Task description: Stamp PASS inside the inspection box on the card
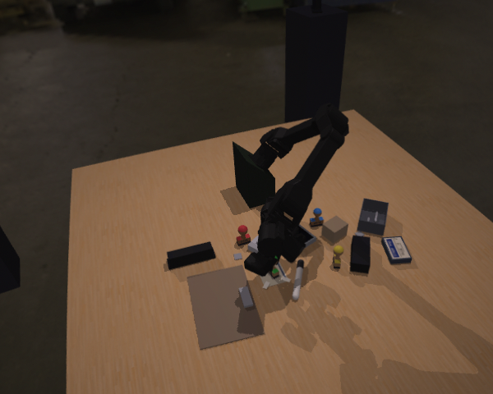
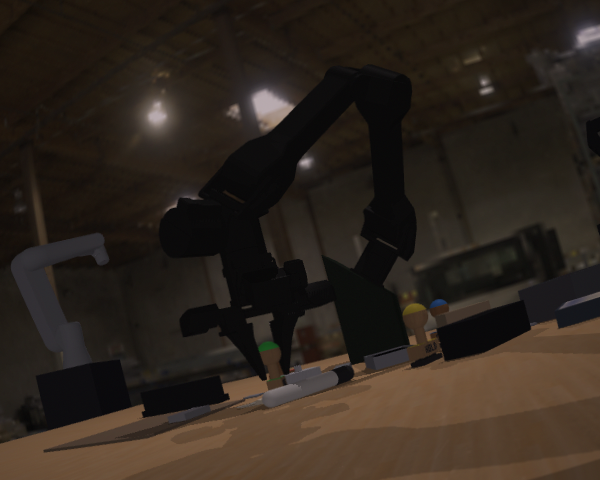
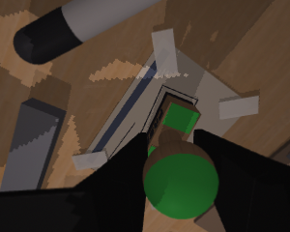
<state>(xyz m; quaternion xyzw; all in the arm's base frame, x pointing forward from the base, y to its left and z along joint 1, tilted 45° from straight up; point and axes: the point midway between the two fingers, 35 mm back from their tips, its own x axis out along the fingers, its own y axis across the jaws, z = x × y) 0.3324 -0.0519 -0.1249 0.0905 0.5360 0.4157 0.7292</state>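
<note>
The green-knobbed PASS stamp lies right at my gripper tip. The rest, counted from my gripper tip: white marker (60 mm to the left, 40 mm ahead, 20 mm below); card (30 mm below, 10 mm behind); grey bar (90 mm behind, 70 mm to the left, 20 mm below).
</note>
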